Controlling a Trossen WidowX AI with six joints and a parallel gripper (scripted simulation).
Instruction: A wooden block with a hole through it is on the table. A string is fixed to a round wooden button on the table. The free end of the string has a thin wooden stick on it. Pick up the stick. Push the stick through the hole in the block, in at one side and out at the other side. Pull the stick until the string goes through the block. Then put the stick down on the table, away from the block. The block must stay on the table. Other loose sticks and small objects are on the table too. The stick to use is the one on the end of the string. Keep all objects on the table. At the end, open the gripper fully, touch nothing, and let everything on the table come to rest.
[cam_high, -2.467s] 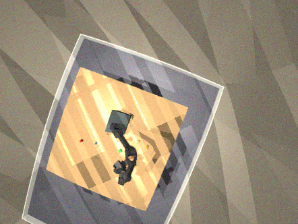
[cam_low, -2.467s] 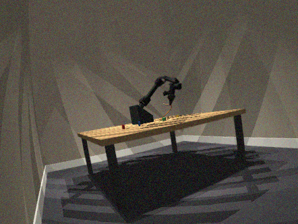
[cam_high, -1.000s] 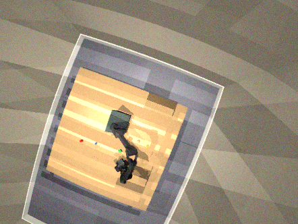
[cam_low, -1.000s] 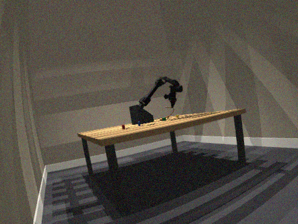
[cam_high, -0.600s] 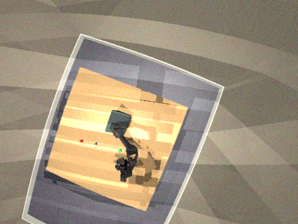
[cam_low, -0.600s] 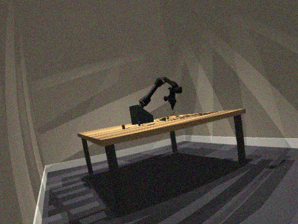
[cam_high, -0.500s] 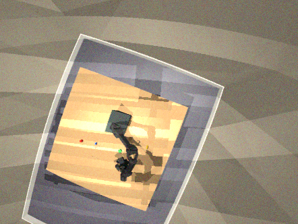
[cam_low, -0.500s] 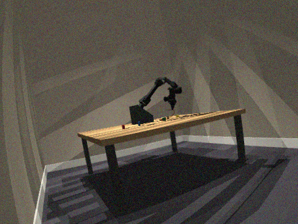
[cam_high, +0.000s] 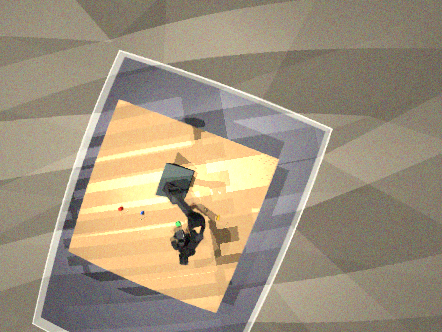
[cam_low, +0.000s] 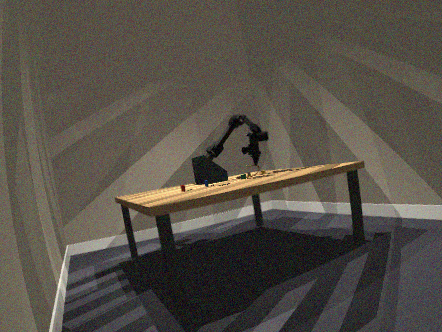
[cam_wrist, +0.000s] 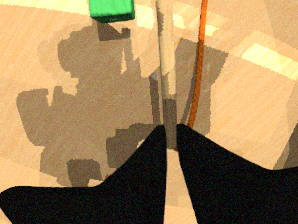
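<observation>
Now: the green block 30 mm behind my gripper tip, 90 mm to the right of it and 60 mm below it. The rest, counted from my gripper tip: round button (190 mm behind, 40 mm to the right, 70 mm below); yellow object (190 mm behind, 160 mm to the left, 60 mm below); thin wooden stick (10 mm behind, 10 mm to the right).
</observation>
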